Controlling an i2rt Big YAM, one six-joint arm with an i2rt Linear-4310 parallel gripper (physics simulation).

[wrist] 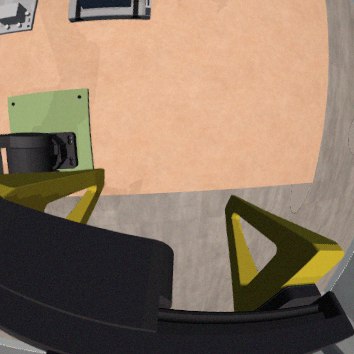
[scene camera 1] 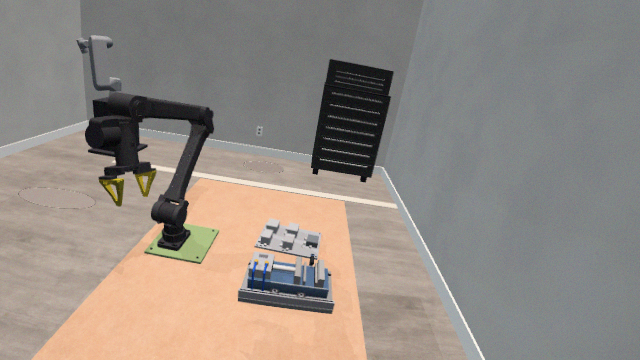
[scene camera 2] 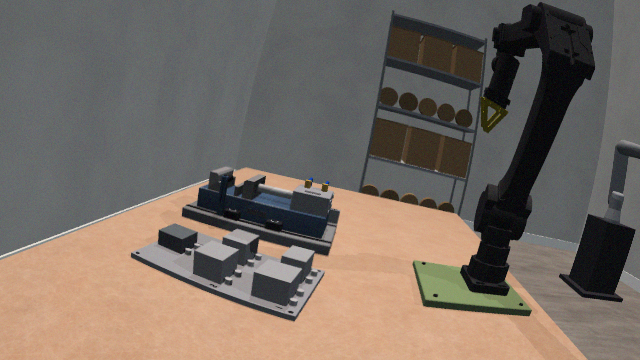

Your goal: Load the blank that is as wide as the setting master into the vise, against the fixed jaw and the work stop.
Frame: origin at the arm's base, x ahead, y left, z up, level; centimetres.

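Seen in the pictures: gripper, fingertip midpoint: (wrist: 167, 189) (scene camera 1: 133, 201) (scene camera 2: 484, 129); arm's base at its link origin: (wrist: 53, 149) (scene camera 1: 174, 239) (scene camera 2: 482, 283).
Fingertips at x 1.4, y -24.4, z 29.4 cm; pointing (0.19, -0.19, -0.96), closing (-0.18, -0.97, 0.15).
Offsets run from my fingertips to a thing's top centre. "*": to the spot under its first point.
My gripper (scene camera 1: 132, 200) (scene camera 2: 487, 131) (wrist: 167, 189) is open and empty, high up beside the arm's base, far from the blanks. Several light grey blanks @[dx +41.9, dy +35.0, dz -26.2 cm] (scene camera 1: 288, 241) @[dx +42.7, dy +44.0, dz -26.2 cm] (scene camera 2: 216, 261) stand apart on a grey plate (scene camera 1: 262, 245) (scene camera 2: 145, 254). A darker block @[dx +51.6, dy +38.9, dz -27.3 cm] (scene camera 1: 312, 240) (scene camera 2: 177, 237), which looks like the setting master, stands at the plate's end. Which blank matches its width I cannot tell. The blue vise @[dx +44.8, dy +11.6, dz -20.7 cm] (scene camera 1: 312, 288) (scene camera 2: 300, 220) stands beside the plate. Its fixed jaw (scene camera 1: 320, 273) (scene camera 2: 221, 178) and moving jaw (scene camera 1: 298, 270) (scene camera 2: 255, 186) are apart; the black work stop @[* dx +51.6, dy +16.9, dz -21.1 cm] (scene camera 1: 312, 259) (scene camera 2: 224, 196) rises at its side.
The vise has a grey base (scene camera 1: 285, 303) (scene camera 2: 260, 235) and a cylinder block @[dx +35.3, dy +11.8, dz -21.0 cm] (scene camera 2: 312, 200) with blue hoses @[* dx +34.1, dy +4.5, dz -21.2 cm] (scene camera 1: 253, 275). Small pins stand up between the blanks. The arm stands on a green plate (scene camera 1: 200, 245) (scene camera 2: 440, 295) (wrist: 50, 112). A shelf rack (scene camera 2: 376, 107) and a black cabinet (scene camera 1: 351, 120) stand beyond.
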